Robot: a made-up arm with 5 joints.
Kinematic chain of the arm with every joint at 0, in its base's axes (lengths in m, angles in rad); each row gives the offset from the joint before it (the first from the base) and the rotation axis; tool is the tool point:
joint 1: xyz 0 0 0.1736 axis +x
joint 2: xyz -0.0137 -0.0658 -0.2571 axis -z
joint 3: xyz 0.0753 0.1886 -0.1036 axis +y
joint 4: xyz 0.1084 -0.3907 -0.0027 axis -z
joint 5: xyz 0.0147 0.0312 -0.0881 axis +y
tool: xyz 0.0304 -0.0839 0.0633
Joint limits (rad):
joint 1: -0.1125..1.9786
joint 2: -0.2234..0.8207
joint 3: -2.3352..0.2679
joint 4: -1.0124..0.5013
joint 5: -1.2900..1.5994
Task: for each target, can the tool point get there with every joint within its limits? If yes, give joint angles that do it. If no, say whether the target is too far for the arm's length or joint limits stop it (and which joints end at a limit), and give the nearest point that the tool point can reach.
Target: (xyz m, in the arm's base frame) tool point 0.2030 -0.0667 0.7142
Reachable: no: joint limits stop it (at a limit: joint 1, joint 2, joint 5) | nearest point 0.1329 -0.2390 0.0724 | short by 0.668 m
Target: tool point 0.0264 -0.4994 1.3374
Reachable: no: too far | nearest point 0.0039 -0.3252 0.0811 | short by 1.269 m
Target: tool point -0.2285 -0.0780 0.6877
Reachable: no: joint limits stop it (at a limit: joint 1, joint 2, joint 5) | nearest point -0.1418 -0.2383 0.0708 | short by 0.643 m
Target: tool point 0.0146 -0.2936 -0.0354
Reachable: yes | joints 0.1659 0.6800 -1.5499 -0.7578 1.3244
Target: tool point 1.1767 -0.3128 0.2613
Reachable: no: too far | nearest point 0.3211 -0.2599 -0.0734 | short by 0.920 m
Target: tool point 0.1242 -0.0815 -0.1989
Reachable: yes | joints 0.7770 0.0769 -1.2577 -0.2234 0.0987
